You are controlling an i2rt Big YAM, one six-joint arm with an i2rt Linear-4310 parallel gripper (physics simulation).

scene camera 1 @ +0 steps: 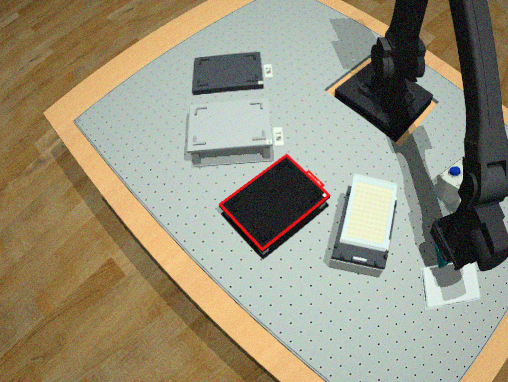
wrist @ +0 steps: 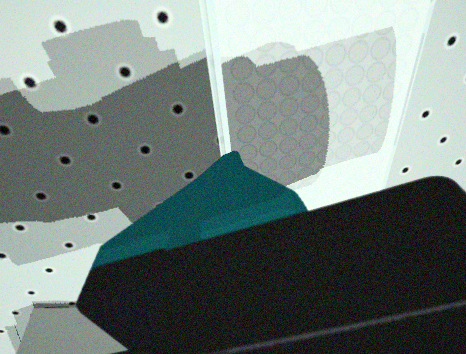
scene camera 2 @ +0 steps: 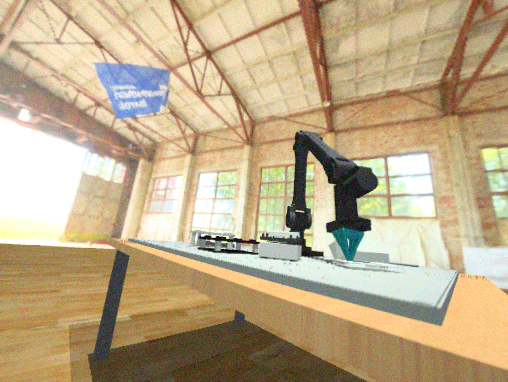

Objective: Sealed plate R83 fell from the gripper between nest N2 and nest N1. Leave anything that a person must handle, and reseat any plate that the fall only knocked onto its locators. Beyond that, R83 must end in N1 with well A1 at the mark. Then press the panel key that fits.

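Frame: origin at the arm's base, x right, y ahead, z up, level; centimetres.
Seen in the pictures: gripper, between the fingertips: (scene camera 1: 441,266) (wrist: 235,164) (scene camera 2: 349,260); arm's base, origin of its link: (scene camera 1: 387,95).
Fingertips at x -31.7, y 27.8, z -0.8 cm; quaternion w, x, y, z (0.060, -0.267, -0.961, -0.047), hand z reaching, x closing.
Offsets run from my fingertips to a thing's top centre. "pt": to the spot under its first point.
My gripper (scene camera 1: 442,257) (scene camera 2: 350,259) (wrist: 235,164) has its teal fingers together, with nothing between them. The tips are low by the near-left corner of a clear plate in the wrist view. That clear plate @(dx -4.0, dy +1.4, dz +0.1 cm) (scene camera 1: 434,296) (scene camera 2: 382,267) (wrist: 357,95) lies flat on the table, round wells showing, partly in shadow. A plate with yellow wells @(dx +17.9, dy +3.0, dz +6.8 cm) (scene camera 1: 370,212) sits on a dark nest @(pt dx +13.9, dy +10.8, dz +4.7 cm) (scene camera 1: 361,259), whose end shows beyond it. A light grey raised nest @(dx +50.8, dy +4.2, dz +5.2 cm) (scene camera 1: 230,125) and a dark nest @(dx +65.4, dy -9.7, dz +0.9 cm) (scene camera 1: 228,71) bear no plate. Their labels are too blurred to read surely, as is any A1 mark.
A black rectangle with a red outline @(pt dx +33.0, dy +11.1, dz +2.7 cm) (scene camera 1: 275,202) rests on a black base between the grey nest and the yellow-welled plate. A blue key @(pt dx +8.3, dy -16.3, dz +5.8 cm) (scene camera 1: 454,171) shows on the panel @(dx +3.8, dy -23.3, dz +7.0 cm) (scene camera 1: 446,178), partly hidden by the arm. The arm's base (scene camera 1: 384,102) stands behind.
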